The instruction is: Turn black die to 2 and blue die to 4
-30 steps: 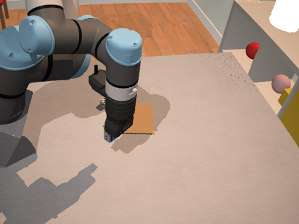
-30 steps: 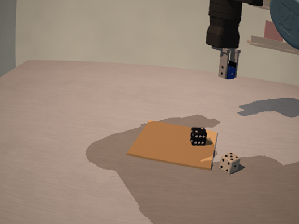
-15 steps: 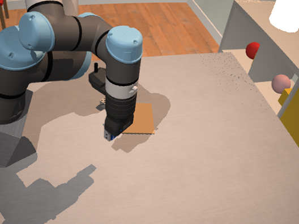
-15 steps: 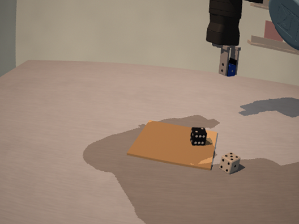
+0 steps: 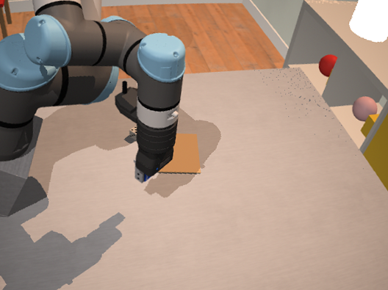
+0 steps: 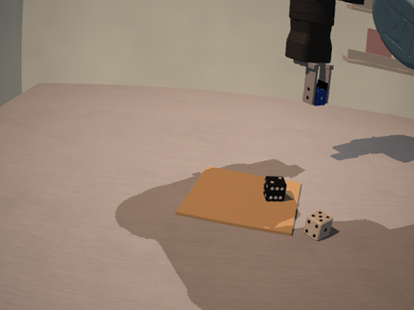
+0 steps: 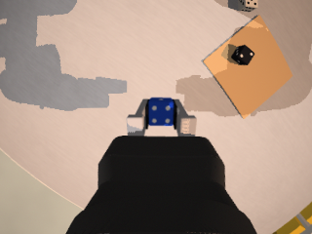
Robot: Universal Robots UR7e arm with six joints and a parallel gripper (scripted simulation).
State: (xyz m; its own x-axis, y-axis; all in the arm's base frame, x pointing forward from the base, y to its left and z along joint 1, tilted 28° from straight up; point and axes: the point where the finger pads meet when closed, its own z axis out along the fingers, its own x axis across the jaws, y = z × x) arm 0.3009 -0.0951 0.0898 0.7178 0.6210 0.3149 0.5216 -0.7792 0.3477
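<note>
Now: hand 11 cm short of the orange mat, 14 cm to the right of it and 12 cm above it. From my hand the other things lie so: white die 2 cm ahead, 22 cm to the left, 11 cm below; then black die 7 cm ahead, 14 cm to the left, 10 cm below; then blue die 1 cm below.
</note>
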